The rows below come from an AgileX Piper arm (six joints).
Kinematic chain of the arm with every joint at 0, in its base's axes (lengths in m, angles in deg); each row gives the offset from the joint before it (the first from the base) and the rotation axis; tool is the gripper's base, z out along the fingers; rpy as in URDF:
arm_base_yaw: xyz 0 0 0.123 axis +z
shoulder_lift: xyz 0 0 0 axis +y
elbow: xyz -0.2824 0 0.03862 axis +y
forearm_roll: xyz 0.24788 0 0.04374 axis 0.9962 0 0.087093
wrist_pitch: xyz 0 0 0 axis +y
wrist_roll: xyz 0.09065 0 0.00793 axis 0.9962 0 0.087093
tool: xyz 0 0 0 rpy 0 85.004 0
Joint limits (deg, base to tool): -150..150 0..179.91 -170..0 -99.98..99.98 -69.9..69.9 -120..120
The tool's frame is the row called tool.
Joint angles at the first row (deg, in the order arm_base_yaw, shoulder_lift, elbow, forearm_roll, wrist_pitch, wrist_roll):
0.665, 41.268, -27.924, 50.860, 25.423, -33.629
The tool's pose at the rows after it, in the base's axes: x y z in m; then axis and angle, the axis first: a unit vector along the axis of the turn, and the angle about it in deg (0 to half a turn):
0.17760 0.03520 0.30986 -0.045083 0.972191 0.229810 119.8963
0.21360 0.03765 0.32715 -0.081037 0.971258 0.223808 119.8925
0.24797 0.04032 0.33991 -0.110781 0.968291 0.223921 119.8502
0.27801 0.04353 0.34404 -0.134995 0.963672 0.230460 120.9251
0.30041 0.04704 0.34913 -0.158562 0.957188 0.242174 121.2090
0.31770 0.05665 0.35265 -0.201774 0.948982 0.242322 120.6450
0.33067 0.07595 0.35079 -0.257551 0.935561 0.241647 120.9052
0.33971 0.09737 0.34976 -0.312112 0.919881 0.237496 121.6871
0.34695 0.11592 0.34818 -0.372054 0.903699 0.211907 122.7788
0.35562 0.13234 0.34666 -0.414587 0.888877 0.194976 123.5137
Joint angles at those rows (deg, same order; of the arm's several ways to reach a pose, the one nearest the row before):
0.663, 50.759, -36.620, 52.270, 27.424, -40.321
0.666, 59.188, -44.702, 53.840, 28.598, -45.140
0.665, 66.743, -52.330, 55.310, 30.029, -48.898
0.664, 73.386, -58.555, 56.509, 32.083, -51.604
0.664, 78.240, -63.866, 58.047, 34.345, -54.088
2.121, 82.044, -68.150, 58.826, 35.178, -57.706
5.303, 85.487, -71.360, 58.827, 35.371, -61.268
8.745, 88.434, -74.640, 56.943, 35.779, -62.898
11.848, 91.053, -77.972, 52.034, 36.054, -63.454
14.308, 93.892, -81.472, 48.504, 36.304, -63.676

